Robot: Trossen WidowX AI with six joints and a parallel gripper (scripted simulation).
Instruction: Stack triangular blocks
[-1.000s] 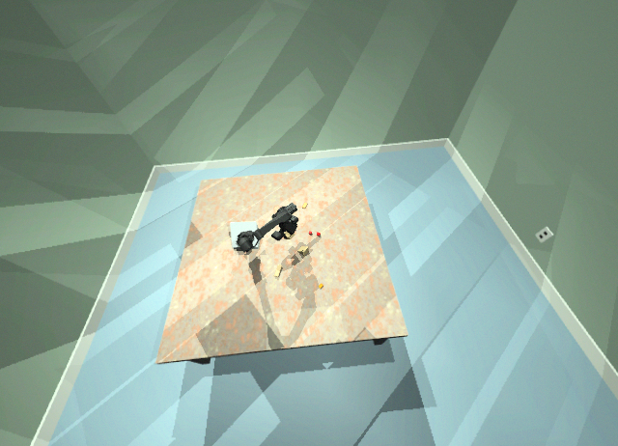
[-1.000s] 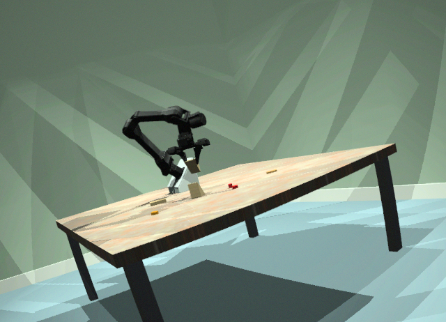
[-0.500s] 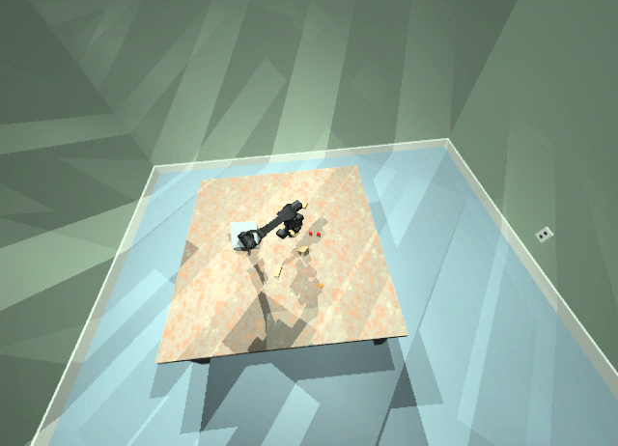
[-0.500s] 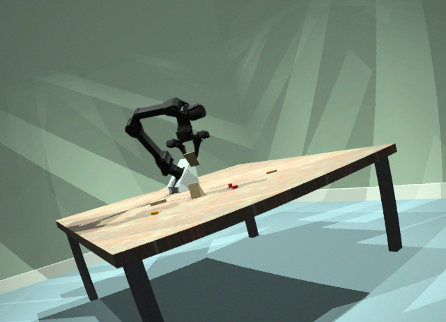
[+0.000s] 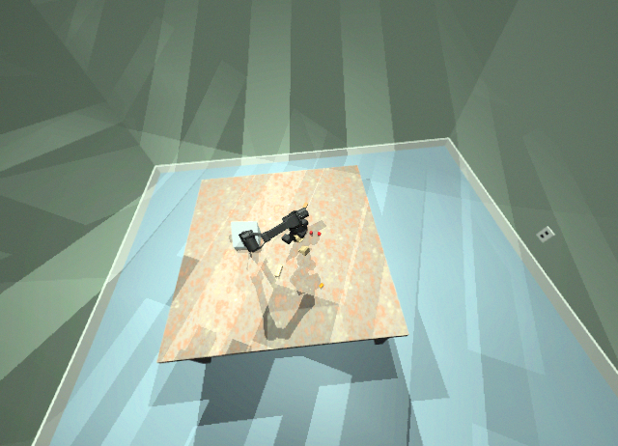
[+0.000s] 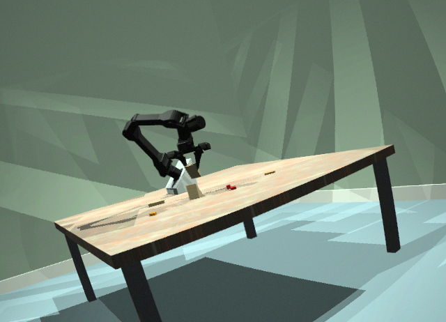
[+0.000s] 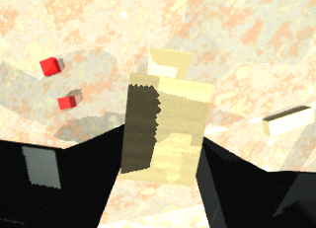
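Right now my gripper tip is 100 mm above the pale wooden triangular block, 40 mm to the left of it and 30 mm short of it. Round my gripper tip: flat tan stick 150 mm behind, 140 mm to the right, 100 mm below; small orange cube 280 mm to the right, 110 mm below, 100 mm ahead.
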